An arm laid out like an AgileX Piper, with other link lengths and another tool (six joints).
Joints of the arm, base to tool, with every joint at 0 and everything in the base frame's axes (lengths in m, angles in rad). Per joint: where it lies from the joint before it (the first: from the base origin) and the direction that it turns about. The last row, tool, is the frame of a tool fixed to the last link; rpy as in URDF.
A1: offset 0 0 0.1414 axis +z
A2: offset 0 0 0 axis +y
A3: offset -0.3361 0 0.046 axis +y
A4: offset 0.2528 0 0.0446 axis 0.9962 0 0.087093
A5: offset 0 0 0 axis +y
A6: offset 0.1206 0 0.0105 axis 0.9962 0 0.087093
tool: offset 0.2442 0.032 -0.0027 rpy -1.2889 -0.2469 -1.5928
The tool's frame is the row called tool.
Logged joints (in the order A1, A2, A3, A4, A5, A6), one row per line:
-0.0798 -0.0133 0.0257 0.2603 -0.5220 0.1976
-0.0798 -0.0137 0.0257 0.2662 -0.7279 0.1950
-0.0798 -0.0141 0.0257 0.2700 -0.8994 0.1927
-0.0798 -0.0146 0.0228 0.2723 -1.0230 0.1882
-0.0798 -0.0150 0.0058 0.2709 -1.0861 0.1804
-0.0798 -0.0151 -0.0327 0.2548 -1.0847 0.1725
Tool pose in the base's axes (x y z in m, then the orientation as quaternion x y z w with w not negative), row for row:
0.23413 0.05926 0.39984 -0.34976 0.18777 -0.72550 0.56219
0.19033 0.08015 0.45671 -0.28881 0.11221 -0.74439 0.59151
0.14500 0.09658 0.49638 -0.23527 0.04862 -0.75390 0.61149
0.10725 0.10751 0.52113 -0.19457 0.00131 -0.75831 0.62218
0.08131 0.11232 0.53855 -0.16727 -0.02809 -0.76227 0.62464
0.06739 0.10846 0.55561 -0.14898 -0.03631 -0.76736 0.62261
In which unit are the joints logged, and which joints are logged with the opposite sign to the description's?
The joints are logged in radians. Opposite sign: A4.
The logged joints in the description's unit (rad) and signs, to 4 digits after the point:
-0.0798 -0.0133 0.0257 -0.2603 -0.5220 0.1976
-0.0798 -0.0137 0.0257 -0.2662 -0.7279 0.1950
-0.0798 -0.0141 0.0257 -0.2700 -0.8994 0.1927
-0.0798 -0.0146 0.0228 -0.2723 -1.0230 0.1882
-0.0798 -0.0150 0.0058 -0.2709 -1.0861 0.1804
-0.0798 -0.0151 -0.0327 -0.2548 -1.0847 0.1725

